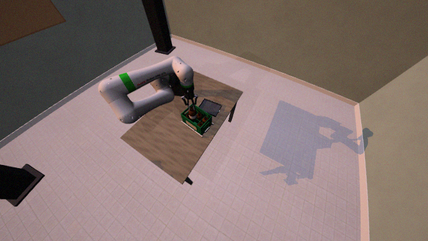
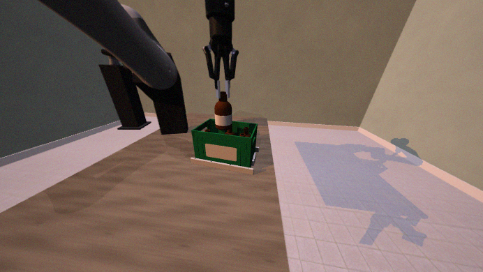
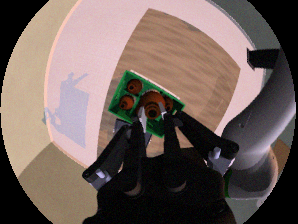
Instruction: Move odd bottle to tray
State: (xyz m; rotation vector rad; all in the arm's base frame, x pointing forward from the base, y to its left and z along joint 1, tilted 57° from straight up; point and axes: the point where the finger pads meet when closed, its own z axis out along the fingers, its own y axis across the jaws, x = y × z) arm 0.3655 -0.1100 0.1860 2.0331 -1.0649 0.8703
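The brown bottle is 90 mm below my hand. Round my hand: dark tray 340 mm below, 310 mm to the left, 60 mm ahead; green crate 270 mm below, 40 mm to the left, 10 mm ahead.
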